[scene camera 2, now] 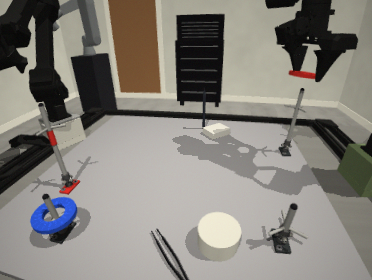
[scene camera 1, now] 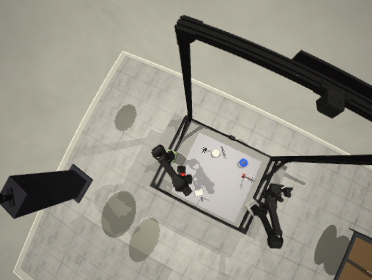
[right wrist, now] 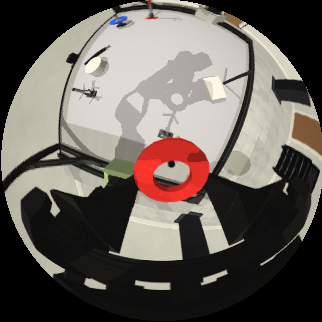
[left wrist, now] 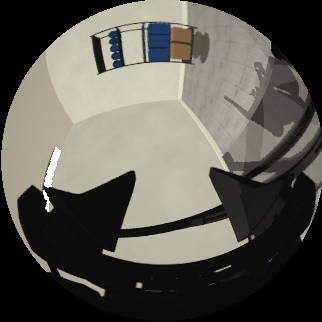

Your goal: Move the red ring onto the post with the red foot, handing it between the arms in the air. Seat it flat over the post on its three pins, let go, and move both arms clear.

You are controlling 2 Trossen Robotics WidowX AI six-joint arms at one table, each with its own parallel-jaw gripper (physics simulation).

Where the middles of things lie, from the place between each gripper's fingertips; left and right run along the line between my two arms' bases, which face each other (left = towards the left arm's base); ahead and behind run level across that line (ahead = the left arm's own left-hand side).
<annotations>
The blue ring (scene camera 2: 37,221) is 1 cm behind my left hand, 33 cm to the right of it and 20 cm below it. The rest, counted from my left hand: red ring (right wrist: 170,148): 37 cm ahead, 74 cm to the right, 4 cm below; then white cylinder (scene camera 2: 219,234): 5 cm ahead, 59 cm to the right, 23 cm below.
The red ring is 10 mm to the left of my right hand and 10 mm above it. Also, from my right hand: blue ring: 410 mm to the left, 380 mm behind, 160 mm below; then white cylinder: 330 mm behind, 190 mm below, 160 mm to the left.
</annotations>
